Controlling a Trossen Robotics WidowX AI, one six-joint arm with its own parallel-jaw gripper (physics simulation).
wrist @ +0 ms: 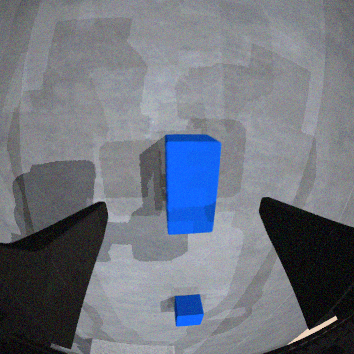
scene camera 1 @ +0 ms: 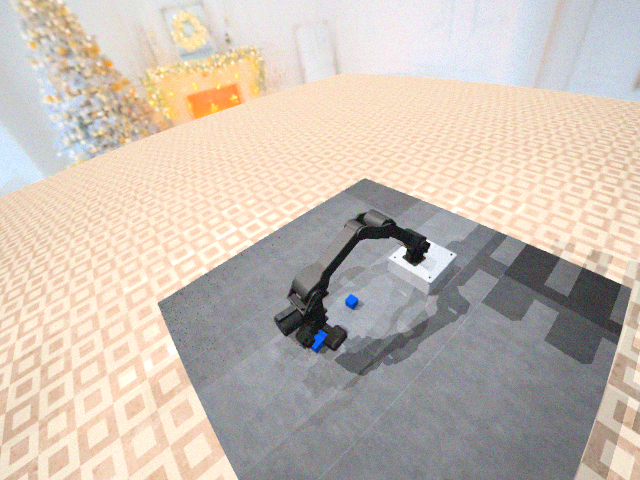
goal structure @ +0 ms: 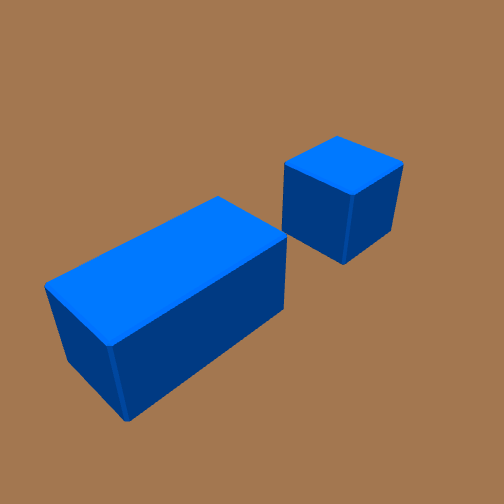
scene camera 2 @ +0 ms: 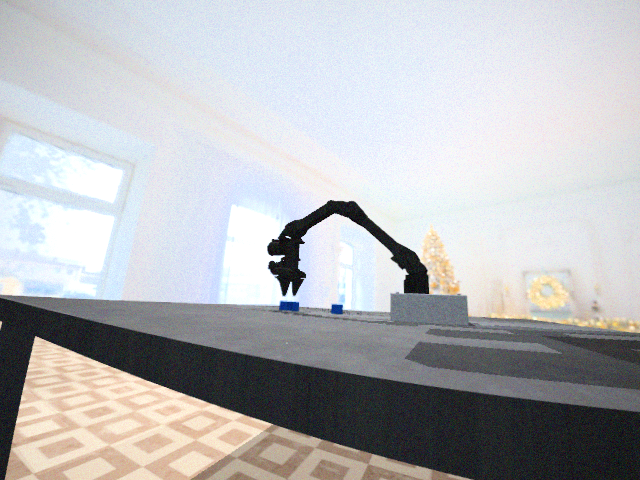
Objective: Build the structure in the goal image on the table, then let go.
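Pixels of known places: gripper, fingertip midpoint: (wrist: pixel 185 208) (scene camera 1: pixel 319 336) (scene camera 2: pixel 289 296); arm's base, origin of the base link: (scene camera 1: pixel 414 257) (scene camera 2: pixel 417 295).
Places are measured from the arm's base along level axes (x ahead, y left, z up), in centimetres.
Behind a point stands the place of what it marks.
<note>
A long blue block (scene camera 1: pixel 318 342) {y 3.9, x 46.5, z -3.9 cm} (scene camera 2: pixel 288 306) {y 4.2, x 44.9, z -5.7 cm} (wrist: pixel 192 180) {y 2.9, x 46.5, z -3.9 cm} lies flat on the grey table (scene camera 1: pixel 439 413) {y 39.4, x 31.8, z -7.1 cm} (scene camera 2: pixel 310 346) {y 58.8, x -2.1, z -7.2 cm}. A small blue cube (scene camera 1: pixel 351 301) {y -1.9, x 28.8, z -3.9 cm} (scene camera 2: pixel 337 308) {y -1.1, x 27.3, z -5.3 cm} (wrist: pixel 189 309) {y -2.3, x 29.8, z -4.7 cm} stands apart from it, on the side nearer the arm's base. My gripper (scene camera 1: pixel 321 338) {y 3.3, x 45.6, z -2.0 cm} (scene camera 2: pixel 289 295) {y 3.3, x 45.6, z -2.0 cm} (wrist: pixel 185 208) {y 3.3, x 45.6, z -2.0 cm} is open and empty, with its fingers pointing down. In scene camera 2 its tips are a little above the long block. In the wrist view the block lies between and beyond the fingertips, with space on both sides. The gripper partly covers the block in scene camera 1.
The arm's white base box (scene camera 1: pixel 439 258) {y 6.4, x -6.8, z 0.0 cm} (scene camera 2: pixel 429 308) {y 10.5, x -4.9, z -3.5 cm} stands on the table, beyond the small cube as seen from the long block. The arm arches above the table between the base and the gripper. Shadows lie across the table top.
</note>
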